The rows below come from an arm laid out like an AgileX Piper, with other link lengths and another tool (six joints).
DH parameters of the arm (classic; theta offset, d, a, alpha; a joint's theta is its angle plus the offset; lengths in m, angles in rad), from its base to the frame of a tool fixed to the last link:
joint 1: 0 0.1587 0 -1.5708
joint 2: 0.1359 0 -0.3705 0
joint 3: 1.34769 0 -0.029 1.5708
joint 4: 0 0.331 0 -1.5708
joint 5: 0 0 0 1.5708
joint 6: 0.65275 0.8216 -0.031 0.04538
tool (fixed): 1.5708 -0.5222 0 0
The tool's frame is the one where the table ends.
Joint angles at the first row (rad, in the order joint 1, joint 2, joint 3, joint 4, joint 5, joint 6):
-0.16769 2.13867 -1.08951 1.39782 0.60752 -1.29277
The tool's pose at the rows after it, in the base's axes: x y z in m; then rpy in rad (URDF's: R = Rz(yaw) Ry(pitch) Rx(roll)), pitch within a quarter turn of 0, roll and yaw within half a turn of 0:
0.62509, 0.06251, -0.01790, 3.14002, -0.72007, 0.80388
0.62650, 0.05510, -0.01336, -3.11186, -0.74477, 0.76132
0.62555, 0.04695, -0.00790, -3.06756, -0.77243, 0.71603
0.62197, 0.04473, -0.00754, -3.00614, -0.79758, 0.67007
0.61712, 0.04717, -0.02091, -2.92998, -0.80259, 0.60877
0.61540, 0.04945, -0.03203, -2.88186, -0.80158, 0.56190
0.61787, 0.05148, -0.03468, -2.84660, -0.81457, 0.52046
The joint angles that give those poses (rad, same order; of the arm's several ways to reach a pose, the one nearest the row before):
-0.17204 2.14817 -1.08950 1.42342 0.61780 -1.28906
-0.19494 2.14919 -1.08951 1.44109 0.64653 -1.28882
-0.22557 2.15027 -1.08950 1.44688 0.69027 -1.28330
-0.25030 2.16275 -1.08951 1.45274 0.74145 -1.28144
-0.26070 2.19735 -1.08953 1.46951 0.77494 -1.28143
-0.26182 2.22424 -1.08950 1.49239 0.78747 -1.28473
-0.26181 2.24015 -1.09052 1.52637 0.80203 -1.29494

